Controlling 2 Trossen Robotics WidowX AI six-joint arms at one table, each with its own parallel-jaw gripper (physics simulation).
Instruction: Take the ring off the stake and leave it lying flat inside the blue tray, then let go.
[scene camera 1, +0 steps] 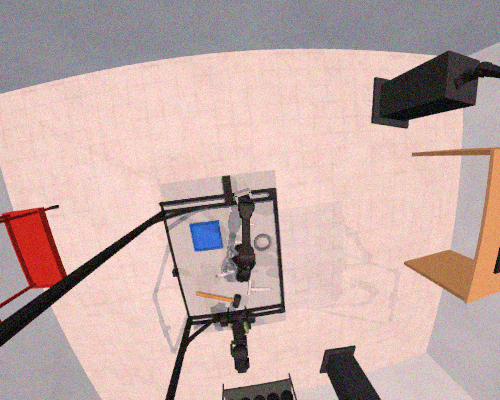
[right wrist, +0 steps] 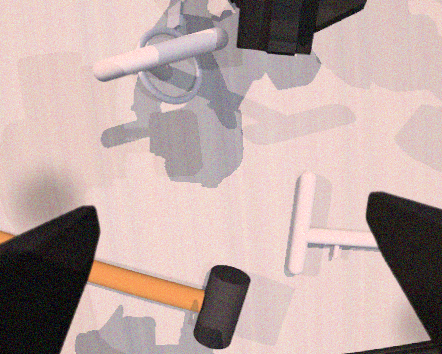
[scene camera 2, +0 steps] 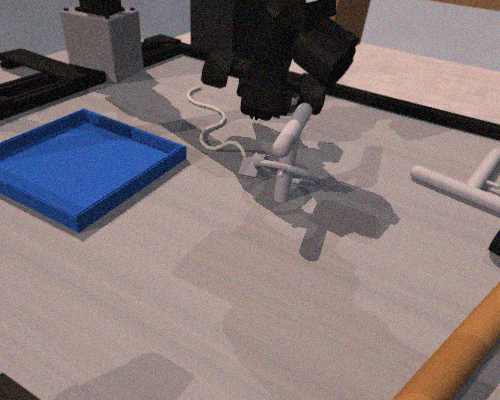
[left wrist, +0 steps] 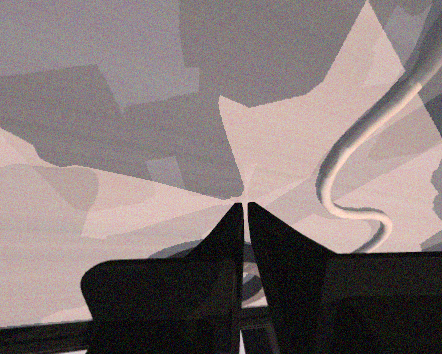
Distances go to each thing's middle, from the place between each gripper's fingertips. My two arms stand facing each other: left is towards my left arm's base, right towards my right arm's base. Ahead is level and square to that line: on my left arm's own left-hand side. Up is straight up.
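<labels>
Counted from my right hand: hammer with orange handle point(scene camera 2: 453, 363), 18 cm to the right, 12 cm behind, 28 cm below; blue tray point(scene camera 2: 74, 170), 32 cm to the left, 20 cm behind, 29 cm below; white cord point(left wrist: 418, 79), 28 cm to the left, 3 cm ahead, 29 cm below; pale grey ring point(scene camera 2: 251, 167), 10 cm to the left, 6 cm behind, 28 cm below.
Counted from my left hand: hammer with orange handle, 42 cm to the right, 20 cm behind, 2 cm above; blue tray, 8 cm to the left, 28 cm behind; pale grey ring, 14 cm to the right, 14 cm behind, 2 cm above. My left gripper: 4 cm to the right of the white cord, 5 cm past it, 1 cm below it.
</labels>
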